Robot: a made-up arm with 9 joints. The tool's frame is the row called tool.
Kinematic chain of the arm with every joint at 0, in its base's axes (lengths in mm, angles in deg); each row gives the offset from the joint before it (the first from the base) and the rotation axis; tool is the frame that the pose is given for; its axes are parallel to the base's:
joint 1: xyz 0 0 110 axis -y
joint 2: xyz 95 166 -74 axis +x
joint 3: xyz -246 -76 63 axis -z
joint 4: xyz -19 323 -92 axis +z
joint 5: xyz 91 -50 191 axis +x
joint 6: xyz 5 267 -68 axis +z
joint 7: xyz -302 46 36 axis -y
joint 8: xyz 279 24 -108 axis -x
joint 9: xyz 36 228 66 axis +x
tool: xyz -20 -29 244
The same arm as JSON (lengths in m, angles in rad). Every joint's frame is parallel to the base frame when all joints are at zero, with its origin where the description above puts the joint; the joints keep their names.
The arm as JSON. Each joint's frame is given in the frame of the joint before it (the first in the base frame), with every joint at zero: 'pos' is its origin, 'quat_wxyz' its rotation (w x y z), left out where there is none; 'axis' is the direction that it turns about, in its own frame. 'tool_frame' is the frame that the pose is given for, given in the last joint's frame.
{
  "length_unit": "m",
  "angle_unit": "rad",
  "joints": [
    {
      "joint": "joint 1",
      "pos": [
        0.0,
        0.0,
        0.11
      ],
      "axis": [
        0.0,
        -1.0,
        0.0
      ]
    },
    {
      "joint": "joint 2",
      "pos": [
        0.095,
        0.166,
        -0.074
      ],
      "axis": [
        1.0,
        0.0,
        0.0
      ]
    },
    {
      "joint": "joint 3",
      "pos": [
        -0.246,
        -0.076,
        0.063
      ],
      "axis": [
        0.0,
        0.0,
        -1.0
      ]
    },
    {
      "joint": "joint 4",
      "pos": [
        -0.019,
        0.323,
        -0.092
      ],
      "axis": [
        0.0,
        0.0,
        1.0
      ]
    },
    {
      "joint": "joint 5",
      "pos": [
        0.091,
        -0.05,
        0.191
      ],
      "axis": [
        1.0,
        0.0,
        0.0
      ]
    },
    {
      "joint": "joint 6",
      "pos": [
        0.005,
        0.267,
        -0.068
      ],
      "axis": [
        0.0,
        0.0,
        1.0
      ]
    },
    {
      "joint": "joint 7",
      "pos": [
        -0.302,
        0.046,
        0.036
      ],
      "axis": [
        0.0,
        -1.0,
        0.0
      ]
    },
    {
      "joint": "joint 8",
      "pos": [
        0.279,
        0.024,
        -0.108
      ],
      "axis": [
        -1.0,
        0.0,
        0.0
      ]
    },
    {
      "joint": "joint 9",
      "pos": [
        0.036,
        0.228,
        0.066
      ],
      "axis": [
        1.0,
        0.0,
        0.0
      ]
    }
  ],
  "tool_frame": {
    "pos": [
      -0.02,
      -0.029,
      0.244
    ]
  }
}

